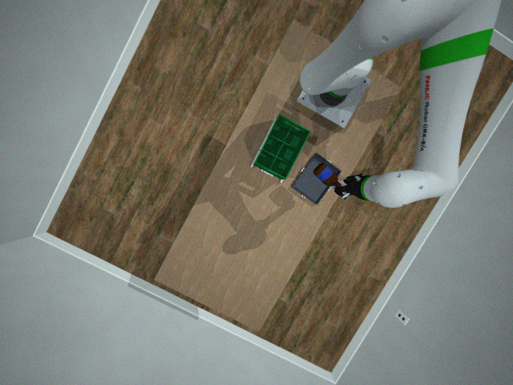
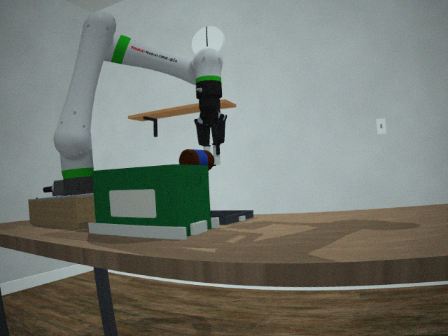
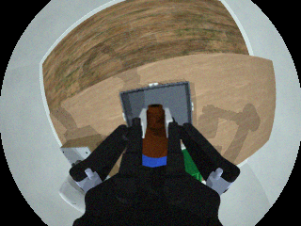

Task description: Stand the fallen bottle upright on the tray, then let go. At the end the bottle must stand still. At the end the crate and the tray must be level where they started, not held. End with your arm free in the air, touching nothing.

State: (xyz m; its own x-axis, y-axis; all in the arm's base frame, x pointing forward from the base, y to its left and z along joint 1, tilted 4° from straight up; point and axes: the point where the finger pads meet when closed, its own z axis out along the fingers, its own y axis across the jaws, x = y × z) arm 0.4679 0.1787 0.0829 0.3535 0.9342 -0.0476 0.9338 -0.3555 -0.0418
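My hand is 2 cm past the bottle, 5 cm to the left of it and 2 cm above it. From my hand the other things lie so: green crate: 8 cm behind, 32 cm to the right, 14 cm below; then tray: 1 cm behind, 5 cm to the right, 21 cm below.
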